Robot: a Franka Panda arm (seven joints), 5 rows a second.
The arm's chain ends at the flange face. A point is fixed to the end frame.
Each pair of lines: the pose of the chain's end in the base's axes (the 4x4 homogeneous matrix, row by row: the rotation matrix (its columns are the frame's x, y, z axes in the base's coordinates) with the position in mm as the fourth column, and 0 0 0 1 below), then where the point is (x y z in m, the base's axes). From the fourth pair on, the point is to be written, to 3 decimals.
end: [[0.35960 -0.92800 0.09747 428.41], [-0.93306 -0.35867 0.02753 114.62], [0.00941 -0.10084 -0.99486 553.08], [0 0 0 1]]
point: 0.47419 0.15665 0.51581
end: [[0.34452 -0.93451 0.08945 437.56], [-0.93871 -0.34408 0.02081 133.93], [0.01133 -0.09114 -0.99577 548.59], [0 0 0 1]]
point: 0.48370 0.17501 0.51071
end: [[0.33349 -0.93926 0.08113 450.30], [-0.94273 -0.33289 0.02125 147.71], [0.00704 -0.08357 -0.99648 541.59], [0 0 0 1]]
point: 0.49659 0.18830 0.50337
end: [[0.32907 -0.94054 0.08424 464.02], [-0.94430 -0.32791 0.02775 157.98], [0.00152 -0.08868 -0.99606 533.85], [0 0 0 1]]
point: 0.511 0.199 0.496
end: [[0.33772 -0.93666 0.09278 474.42], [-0.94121 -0.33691 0.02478 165.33], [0.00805 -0.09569 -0.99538 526.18], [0 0 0 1]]
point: 0.521 0.206 0.489
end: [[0.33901 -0.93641 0.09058 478.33], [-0.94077 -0.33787 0.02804 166.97], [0.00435 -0.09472 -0.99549 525.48], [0 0 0 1]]
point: 0.525 0.208 0.488
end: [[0.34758 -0.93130 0.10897 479.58], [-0.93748 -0.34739 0.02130 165.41], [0.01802 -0.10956 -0.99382 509.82], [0 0 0 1]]
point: 0.526 0.207 0.473
